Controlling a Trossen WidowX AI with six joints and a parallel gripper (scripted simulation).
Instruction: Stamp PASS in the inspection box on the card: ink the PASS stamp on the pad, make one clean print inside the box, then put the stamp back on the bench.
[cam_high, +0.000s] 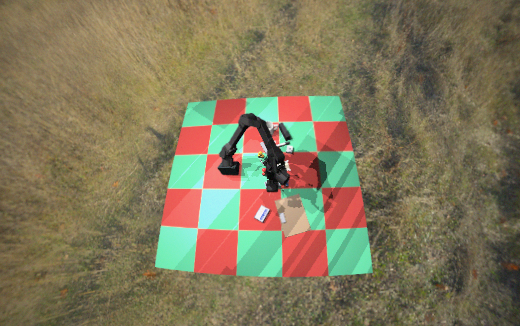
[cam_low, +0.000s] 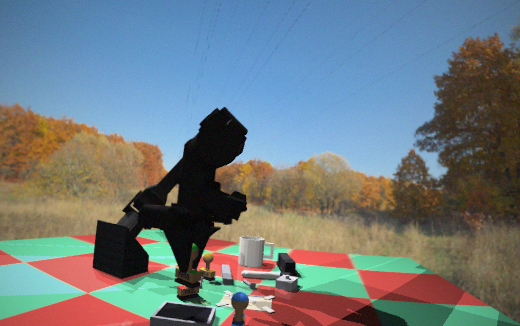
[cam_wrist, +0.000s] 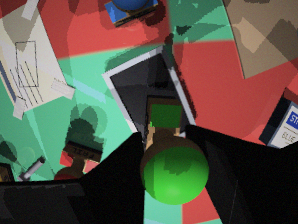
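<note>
Now: gripper tip 50 mm short of the card, 130 mm to the right of it and 90 mm above it. Also, from my gripper tip: ink pad: 80 mm below; then blue-knobbed stamp: 90 mm ahead, 20 mm to the left, 60 mm below; then green-knobbed stamp: right at my gripper tip.
</note>
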